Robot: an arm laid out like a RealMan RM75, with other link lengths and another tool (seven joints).
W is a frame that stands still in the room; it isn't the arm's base.
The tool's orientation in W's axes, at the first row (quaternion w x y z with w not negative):
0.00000 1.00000 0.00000 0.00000
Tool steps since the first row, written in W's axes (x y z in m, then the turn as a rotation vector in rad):
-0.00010 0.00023 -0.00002 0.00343 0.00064 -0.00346
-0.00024 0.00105 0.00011 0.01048 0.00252 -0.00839
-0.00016 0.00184 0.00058 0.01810 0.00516 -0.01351
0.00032 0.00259 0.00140 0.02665 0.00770 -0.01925
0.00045 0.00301 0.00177 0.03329 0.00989 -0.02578
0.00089 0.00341 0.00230 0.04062 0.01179 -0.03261
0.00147 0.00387 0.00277 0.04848 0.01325 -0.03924
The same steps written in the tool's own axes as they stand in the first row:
-0.00010 -0.00023 0.00002 0.00343 -0.00064 0.00346
-0.00024 -0.00105 -0.00011 0.01048 -0.00252 0.00839
-0.00016 -0.00184 -0.00058 0.01810 -0.00516 0.01351
0.00032 -0.00259 -0.00140 0.02665 -0.00770 0.01925
0.00045 -0.00301 -0.00177 0.03329 -0.00989 0.02578
0.00089 -0.00341 -0.00230 0.04062 -0.01179 0.03261
0.00147 -0.00387 -0.00277 0.04848 -0.01325 0.03924

